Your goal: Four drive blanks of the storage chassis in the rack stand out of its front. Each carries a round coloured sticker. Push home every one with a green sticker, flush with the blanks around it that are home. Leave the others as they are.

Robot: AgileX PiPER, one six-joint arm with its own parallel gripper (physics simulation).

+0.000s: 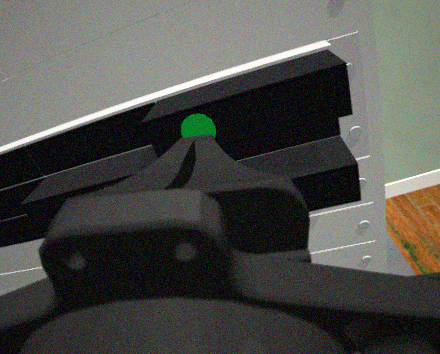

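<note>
The drive blank with the green sticker is at the upper right of the chassis, and its top face shows, so it stands out of the front. My gripper is shut, with its fingertips together at the lower edge of the green sticker, covering a little of it. Whether the tips touch the blank I cannot tell. Below it on the right a second blank stands out, and another protruding blank is at the lower left. Their stickers do not show; my fingers cover part of both blanks.
A bright edge runs along the top of the blanks. The grey rack post with round studs stands at the right. Light panels with white seams lie below the blanks. A green wall and a wooden floor show beyond the rack.
</note>
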